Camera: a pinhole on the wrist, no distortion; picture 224 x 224 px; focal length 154.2 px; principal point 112.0 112.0 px. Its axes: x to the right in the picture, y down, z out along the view. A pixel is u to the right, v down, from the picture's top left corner.
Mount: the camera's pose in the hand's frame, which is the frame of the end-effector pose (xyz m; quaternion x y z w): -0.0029 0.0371 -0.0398 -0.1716 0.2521 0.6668 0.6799
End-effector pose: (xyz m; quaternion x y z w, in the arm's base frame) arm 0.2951 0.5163 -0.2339 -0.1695 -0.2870 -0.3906 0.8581
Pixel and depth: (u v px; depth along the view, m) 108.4 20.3 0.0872
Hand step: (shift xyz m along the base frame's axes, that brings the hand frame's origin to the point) 0.0846 0.0329 0.0521
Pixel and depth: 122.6 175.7 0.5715
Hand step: 0.0670 0.5786 0.1971
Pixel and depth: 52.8 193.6 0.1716
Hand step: -0.0257 0.1717 0.0633
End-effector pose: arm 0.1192 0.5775 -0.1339 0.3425 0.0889 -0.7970 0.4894
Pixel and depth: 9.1 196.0 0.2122
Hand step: -0.0373 -0.0662 0.2362
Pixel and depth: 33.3 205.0 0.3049
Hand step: -0.0248 -0.0910 0.3488
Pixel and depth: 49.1 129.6 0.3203
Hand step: -0.0411 -0.2001 0.2469
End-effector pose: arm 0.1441 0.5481 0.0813 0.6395 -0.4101 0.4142 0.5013
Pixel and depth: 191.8 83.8 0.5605
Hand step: -0.4744 -0.3476 0.2892
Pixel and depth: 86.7 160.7 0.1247
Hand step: -0.0874 -0.0880 -0.0096
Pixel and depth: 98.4 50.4 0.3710
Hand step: -0.1095 -0.3155 0.1996
